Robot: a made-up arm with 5 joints.
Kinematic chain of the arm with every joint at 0, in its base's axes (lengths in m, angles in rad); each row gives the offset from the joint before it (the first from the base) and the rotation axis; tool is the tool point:
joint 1: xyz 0 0 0.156 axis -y
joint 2: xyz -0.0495 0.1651 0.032 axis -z
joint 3: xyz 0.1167 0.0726 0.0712 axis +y
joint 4: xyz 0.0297 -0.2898 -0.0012 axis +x
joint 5: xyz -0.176 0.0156 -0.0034 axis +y
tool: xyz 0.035 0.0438 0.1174
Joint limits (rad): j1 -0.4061..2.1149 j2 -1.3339..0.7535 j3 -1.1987..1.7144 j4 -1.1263..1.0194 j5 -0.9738..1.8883
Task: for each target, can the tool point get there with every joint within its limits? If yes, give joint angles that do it. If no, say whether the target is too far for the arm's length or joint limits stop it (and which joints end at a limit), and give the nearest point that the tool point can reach.
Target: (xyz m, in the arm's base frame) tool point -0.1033 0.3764 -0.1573
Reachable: no: joint limits stop it (at a limit: joint 2, joint 5) | nearest point -0.0789 0.1550 -0.0832 | short by 0.235 m
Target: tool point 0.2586 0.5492 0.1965
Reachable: no: joint limits stop it (at a limit: joint 1, joint 2, joint 3) | nearest point 0.2686 0.3715 0.2613 | short by 0.189 m
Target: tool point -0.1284 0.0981 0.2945
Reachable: yes | joints 1.2636 -0.5414 0.4582 -0.4430 0.5765
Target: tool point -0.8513 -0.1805 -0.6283
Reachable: no: too far | nearest point -0.2867 -0.0594 -0.1081 | short by 0.777 m
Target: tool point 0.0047 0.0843 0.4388
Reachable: yes | joints 0.1688 -0.8545 0.5494 -0.2729 -0.6186
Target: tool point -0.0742 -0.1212 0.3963
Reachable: yes | joints 0.2449 0.4808 0.9863 0.6626 0.1228
